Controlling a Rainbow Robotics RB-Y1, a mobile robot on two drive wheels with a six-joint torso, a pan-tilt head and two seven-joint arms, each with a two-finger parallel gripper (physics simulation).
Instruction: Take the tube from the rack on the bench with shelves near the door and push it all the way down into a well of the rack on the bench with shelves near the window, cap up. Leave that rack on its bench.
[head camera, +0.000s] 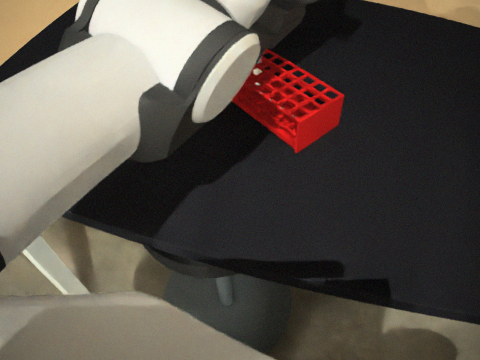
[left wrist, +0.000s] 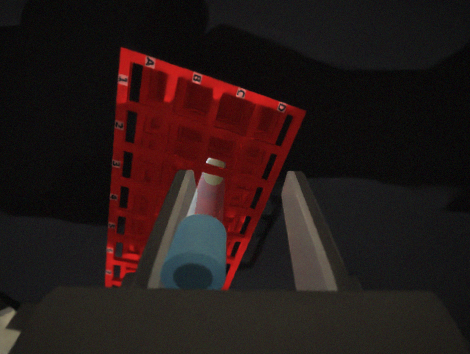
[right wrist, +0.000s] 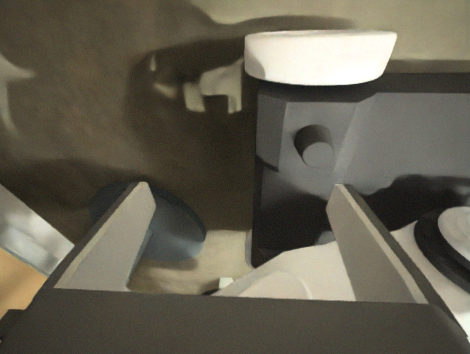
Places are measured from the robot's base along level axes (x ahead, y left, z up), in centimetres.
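Pixels of known places: left gripper, fingertip midpoint: (head camera: 260, 52) (left wrist: 239, 182); right gripper, fingertip midpoint: (right wrist: 238, 195).
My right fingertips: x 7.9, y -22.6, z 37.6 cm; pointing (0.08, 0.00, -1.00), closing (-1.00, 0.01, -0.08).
Note:
Ahead of a thing's pixels: the offset from my right fingertips to its top centre. "spot": to the spot under its first point. Level surfaces: height alone.
A red rack {dx +44.2, dy +44.3, dz +59.6 cm} (head camera: 322, 122) (left wrist: 172, 90) stands on the dark bench top, wells up. The tube, with a blue cap {dx +46.7, dy +48.0, dz +65.8 cm} (left wrist: 200, 237) and a pinkish body {spot: dx +46.5, dy +47.1, dz +59.5 cm} (left wrist: 210, 200), has its cap toward the left wrist camera. Its pale tip shows past a red bar of the rack, so its lower end is in a well; how deep is unclear. My left gripper (left wrist: 239, 182) is partly open around the tube, with the cap close to the finger at the picture's left and a gap on the other side. In the head view my arm hides this gripper. My right gripper (right wrist: 238, 195) is wide open and empty.
The dark bench top {dz +53.8 cm} (head camera: 400, 200) reaches beyond the rack, with its front edge low in the head view. My left arm (head camera: 165, 55) covers the rack's far end. The robot's base (right wrist: 270, 200) and a round blue-grey object (right wrist: 175, 230) show below the right gripper.

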